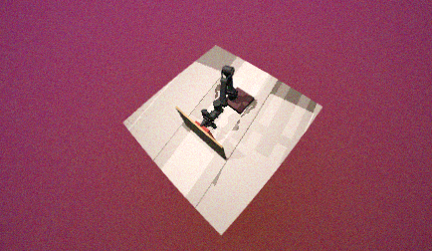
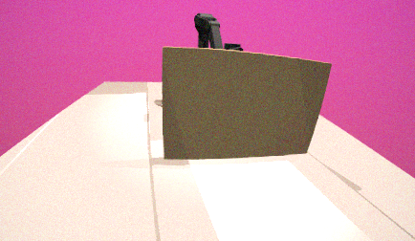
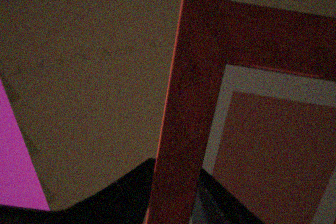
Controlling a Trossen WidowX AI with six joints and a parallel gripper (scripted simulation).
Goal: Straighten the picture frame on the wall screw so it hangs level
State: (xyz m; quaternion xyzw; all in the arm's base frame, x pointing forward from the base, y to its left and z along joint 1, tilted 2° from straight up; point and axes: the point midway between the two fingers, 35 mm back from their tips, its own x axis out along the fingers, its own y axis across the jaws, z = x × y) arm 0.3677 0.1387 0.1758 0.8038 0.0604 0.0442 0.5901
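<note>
The picture frame lies 20 mm to the left of my gripper tip and 50 mm below it. From my gripper tip the other things lie so: wall panel 10 mm ahead, 10 mm to the left, 60 mm below.
</note>
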